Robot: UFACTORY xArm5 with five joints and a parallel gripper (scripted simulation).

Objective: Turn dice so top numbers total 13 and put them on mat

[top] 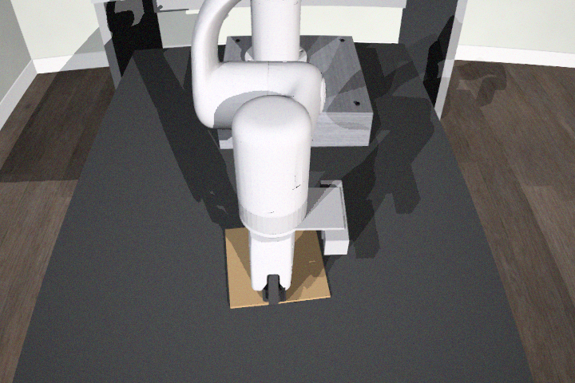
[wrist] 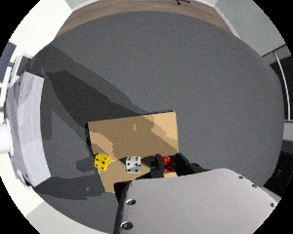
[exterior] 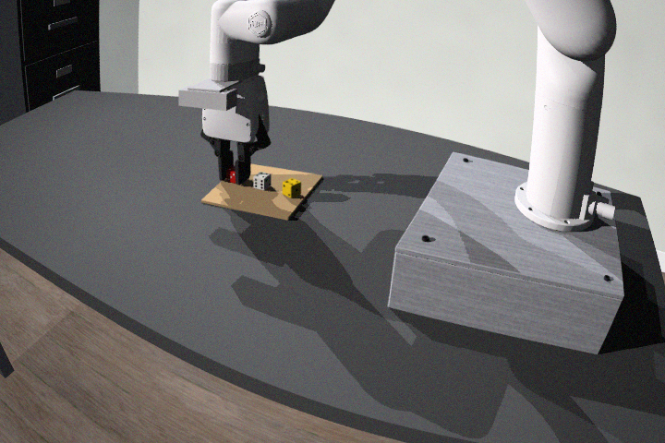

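The red die is 10 mm below my hand. The rest, counted from my hand: yellow die 100 mm behind, 20 mm to the right, 10 mm below; tan mat 50 mm behind, 10 mm to the right, 20 mm below; white die 50 mm behind, 10 mm to the right, 10 mm below.
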